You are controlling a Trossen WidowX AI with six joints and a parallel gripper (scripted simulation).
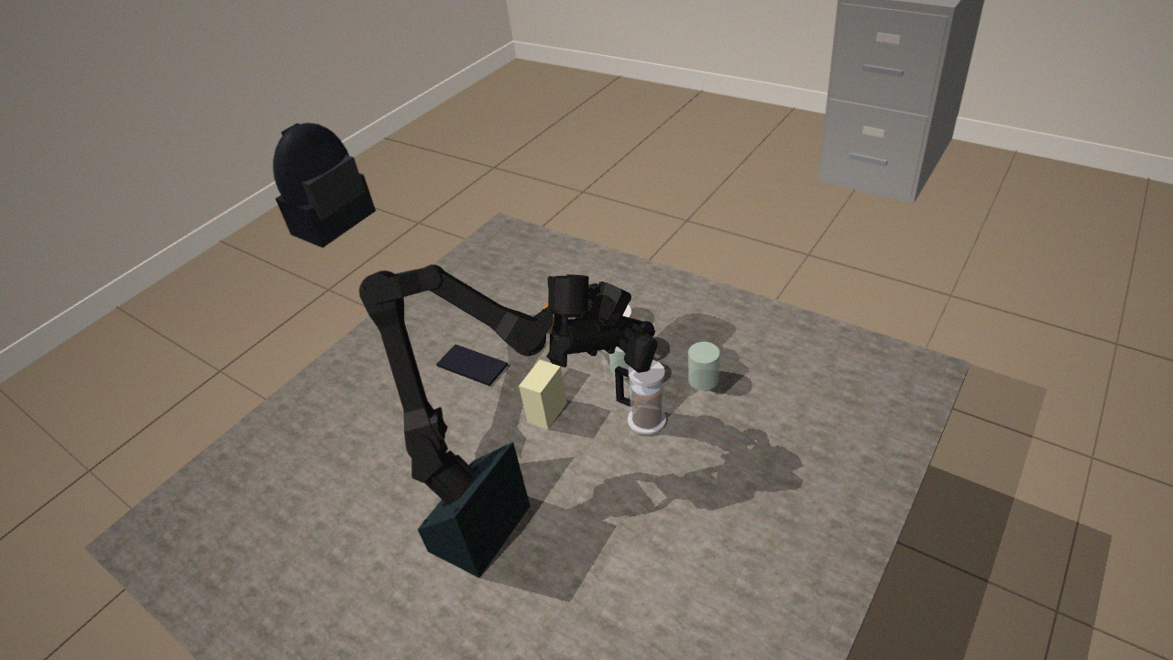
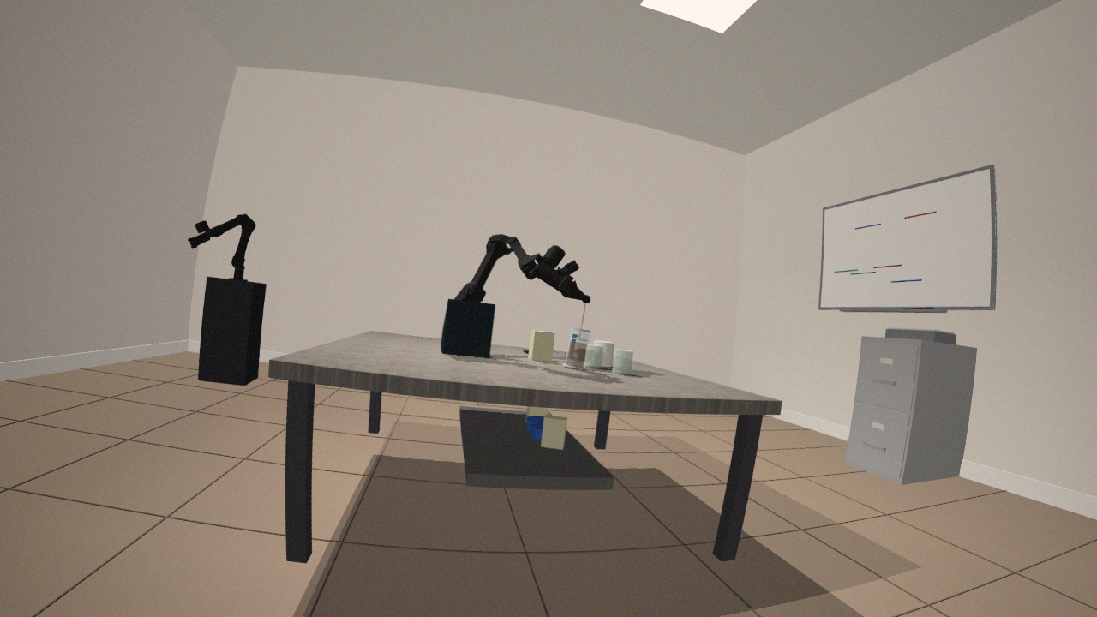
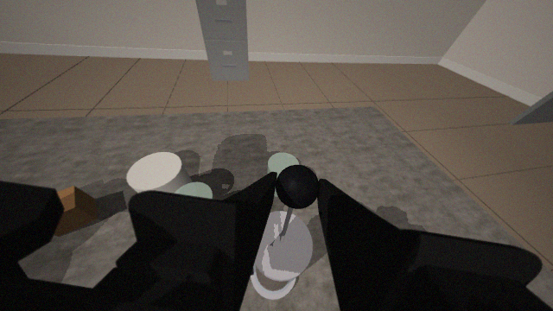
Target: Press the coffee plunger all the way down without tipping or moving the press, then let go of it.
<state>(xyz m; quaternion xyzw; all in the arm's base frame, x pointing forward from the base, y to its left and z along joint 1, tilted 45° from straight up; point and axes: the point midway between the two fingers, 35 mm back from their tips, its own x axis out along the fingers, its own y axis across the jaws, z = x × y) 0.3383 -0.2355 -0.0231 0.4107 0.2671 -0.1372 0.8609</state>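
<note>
The coffee press is 1 cm behind my gripper tip, 2 cm to the left of it and 12 cm below it. Round my gripper tip: small orange block: 18 cm ahead, 32 cm to the left, 21 cm below; then dark flat tablet: 1 cm behind, 44 cm to the left, 24 cm below; then white cylinder: 17 cm ahead, 16 cm to the left, 19 cm below.
</note>
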